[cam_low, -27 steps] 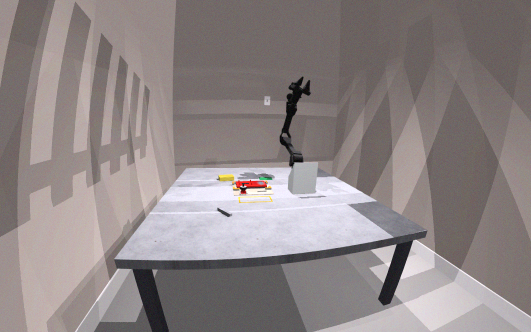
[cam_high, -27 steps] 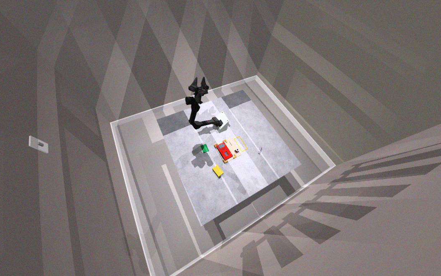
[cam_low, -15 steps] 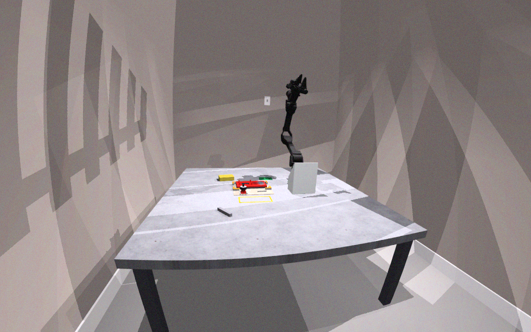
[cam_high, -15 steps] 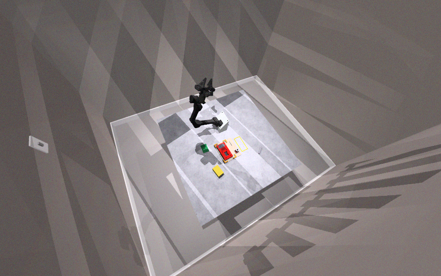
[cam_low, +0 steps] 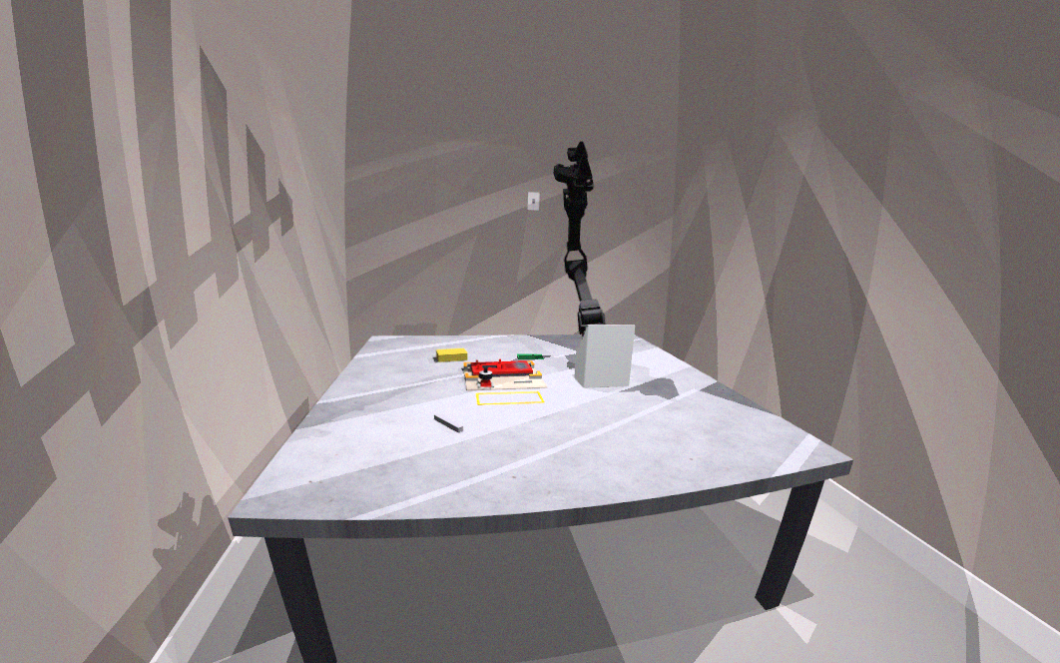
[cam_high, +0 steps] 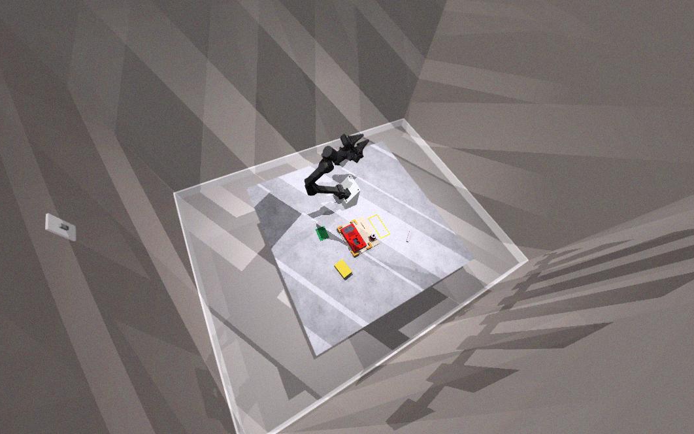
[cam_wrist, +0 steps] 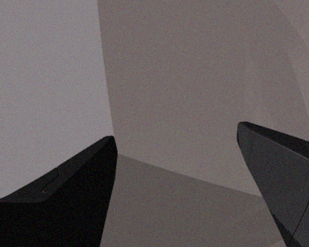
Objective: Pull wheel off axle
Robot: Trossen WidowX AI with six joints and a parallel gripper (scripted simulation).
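Now: the wheel 28 cm ahead of my gripper tip, 3 cm to the left of it and 70 cm below it. From my gripper tip the other things lie so: green block (8 cm ahead, 29 cm to the right, 74 cm below); then yellow block (39 cm ahead, 28 cm to the right, 73 cm below).
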